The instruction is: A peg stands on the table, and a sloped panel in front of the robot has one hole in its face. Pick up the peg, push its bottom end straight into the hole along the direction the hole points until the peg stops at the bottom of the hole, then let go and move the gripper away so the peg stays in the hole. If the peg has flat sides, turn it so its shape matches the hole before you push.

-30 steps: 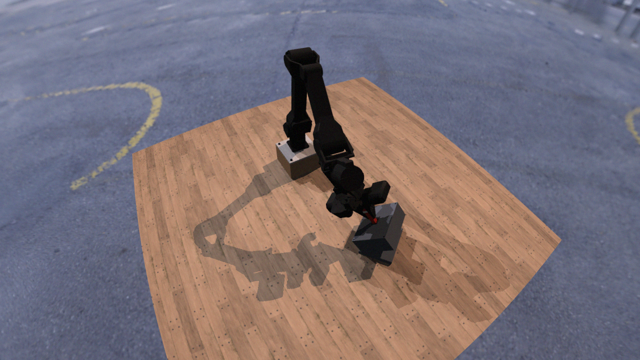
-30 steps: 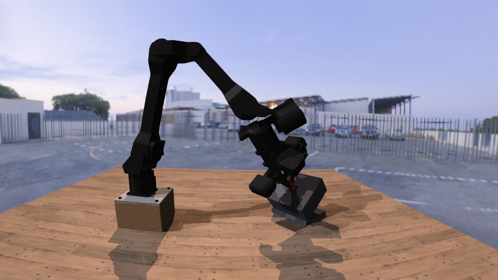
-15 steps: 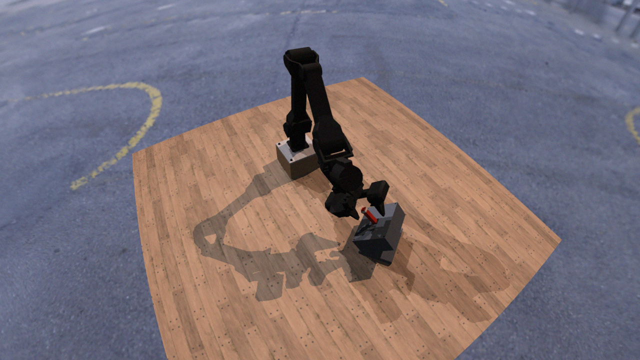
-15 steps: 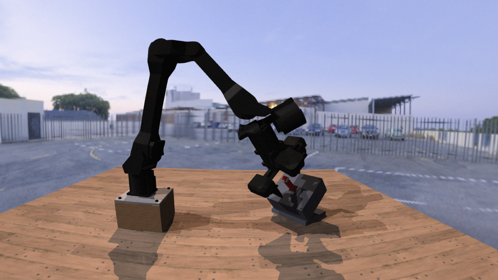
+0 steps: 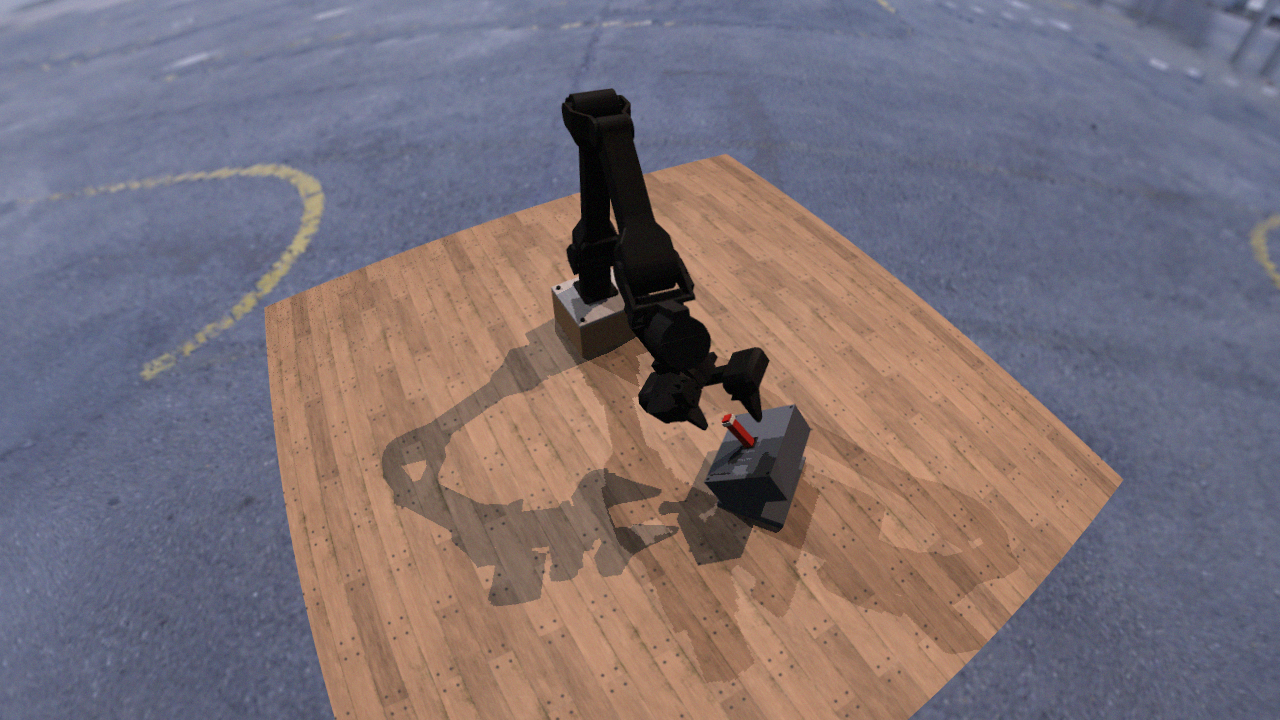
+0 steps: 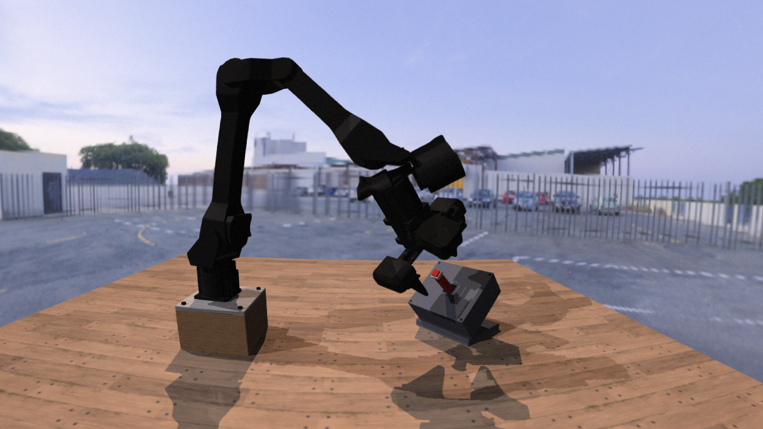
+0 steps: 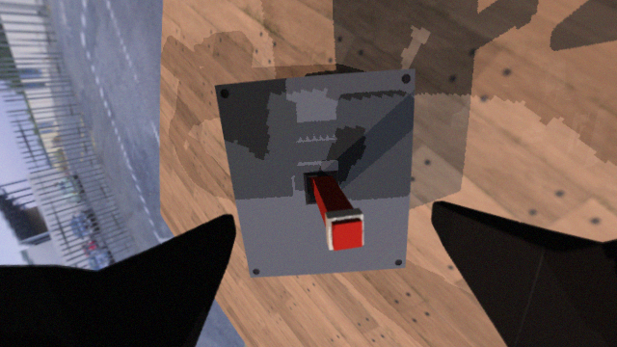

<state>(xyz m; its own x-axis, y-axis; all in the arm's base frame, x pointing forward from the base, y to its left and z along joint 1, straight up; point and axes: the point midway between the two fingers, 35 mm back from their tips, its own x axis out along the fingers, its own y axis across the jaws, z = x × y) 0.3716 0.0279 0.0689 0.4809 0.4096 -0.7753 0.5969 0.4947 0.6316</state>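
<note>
My gripper tip is 10 mm to the right of the red square peg and 10 mm above it. From my gripper tip the other things lie so: grey sloped panel 40 mm ahead, 30 mm to the left, 50 mm below.
</note>
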